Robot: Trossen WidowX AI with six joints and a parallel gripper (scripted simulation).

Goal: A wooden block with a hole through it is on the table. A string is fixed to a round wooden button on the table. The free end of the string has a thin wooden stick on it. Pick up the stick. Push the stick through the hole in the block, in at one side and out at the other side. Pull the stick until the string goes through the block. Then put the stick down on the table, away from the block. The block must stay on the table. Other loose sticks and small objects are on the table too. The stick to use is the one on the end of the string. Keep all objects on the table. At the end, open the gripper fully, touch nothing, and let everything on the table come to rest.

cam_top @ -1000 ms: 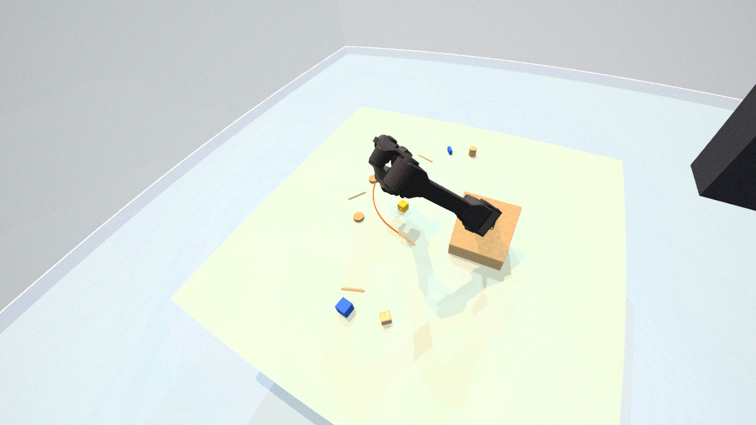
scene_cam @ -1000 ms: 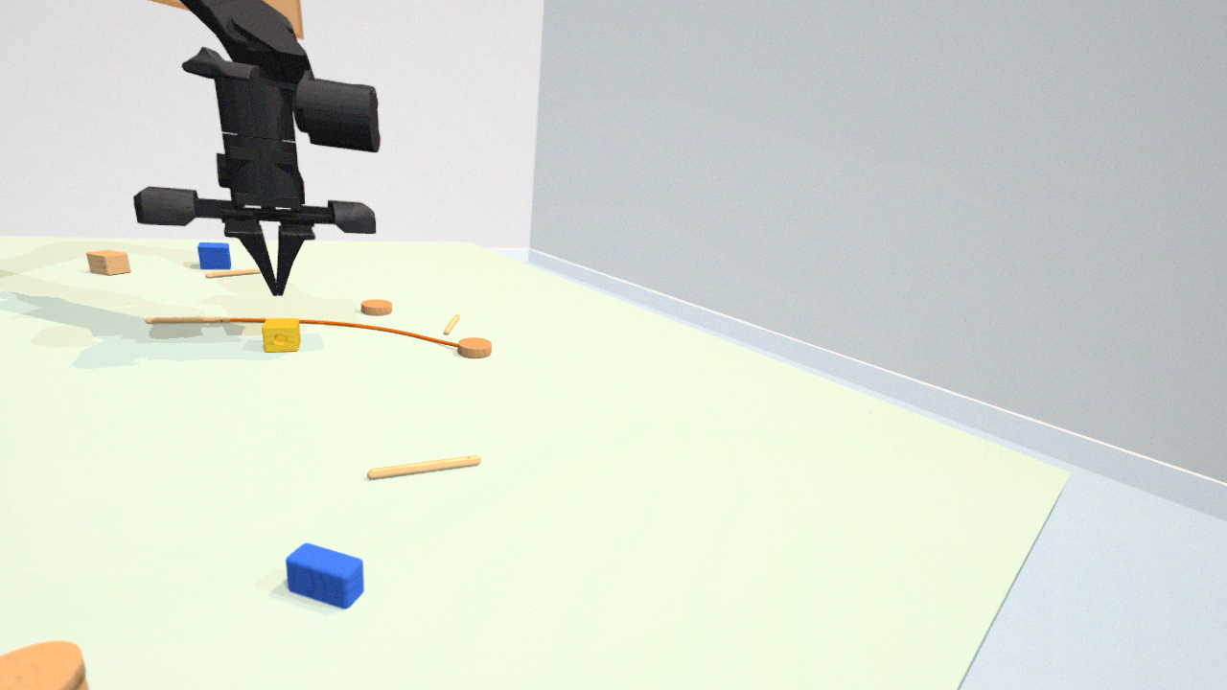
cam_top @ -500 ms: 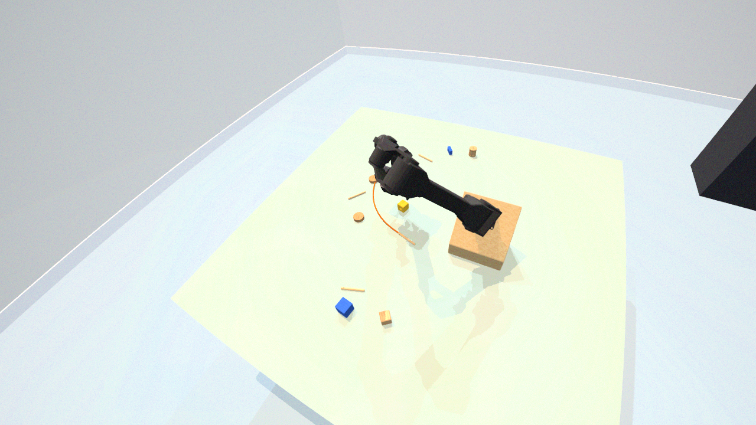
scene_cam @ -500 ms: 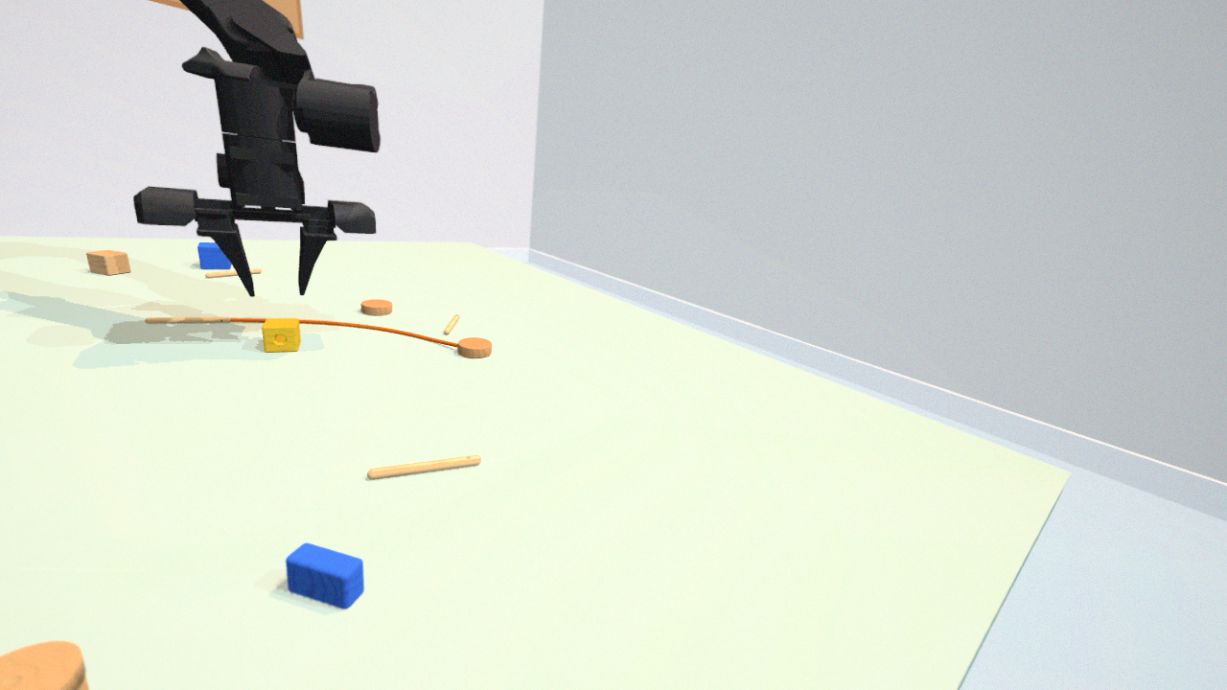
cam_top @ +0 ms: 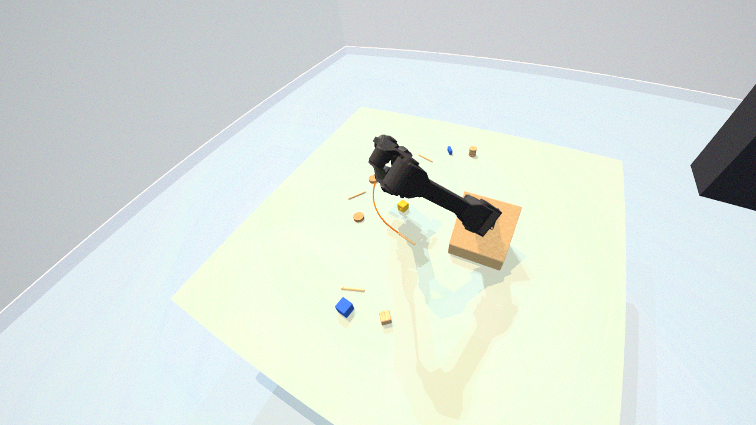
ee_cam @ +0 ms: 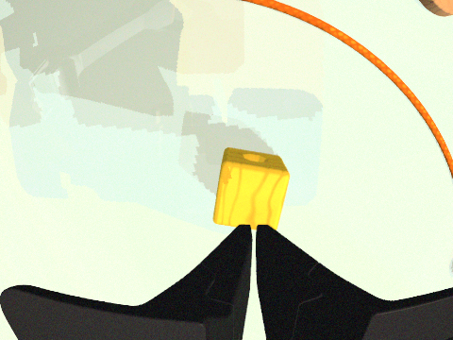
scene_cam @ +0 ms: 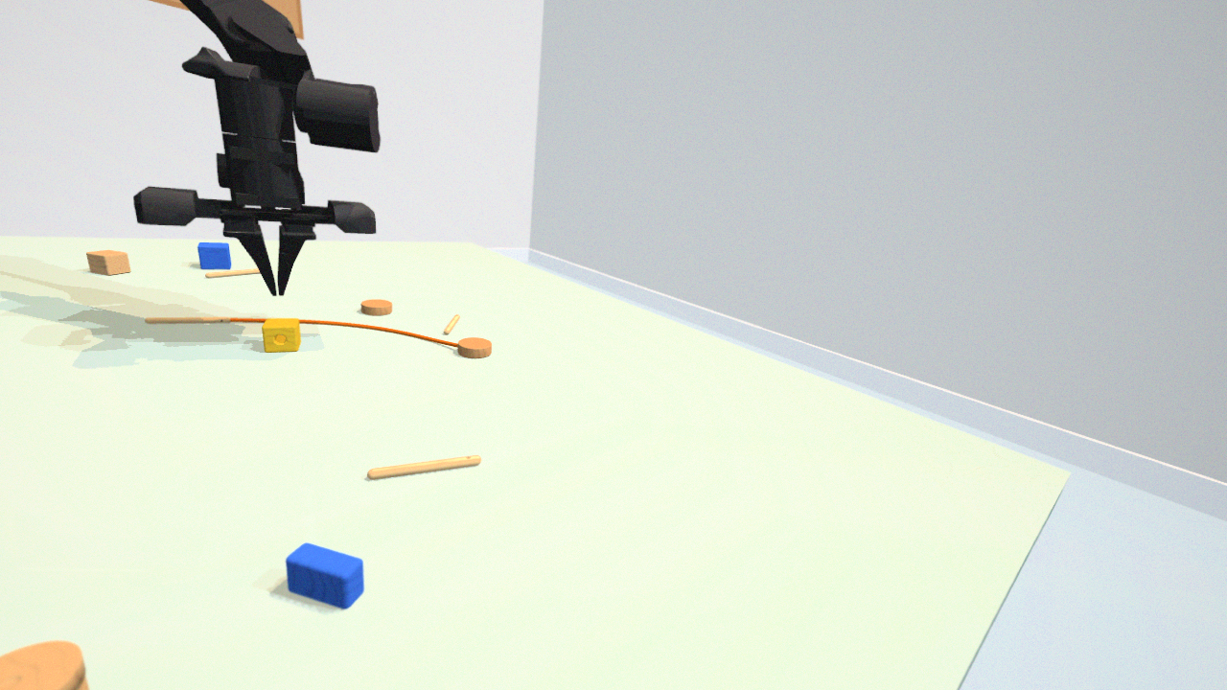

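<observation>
The yellow block lies 5 cm below my gripper tip. From my gripper tip the other things lie so: wooden cube 40 cm to the left, 14 cm behind, 5 cm below; thin wooden stick 12 cm to the left, 6 cm below, 5 cm behind; blue block 38 cm to the right, 5 cm below, 5 cm behind.
</observation>
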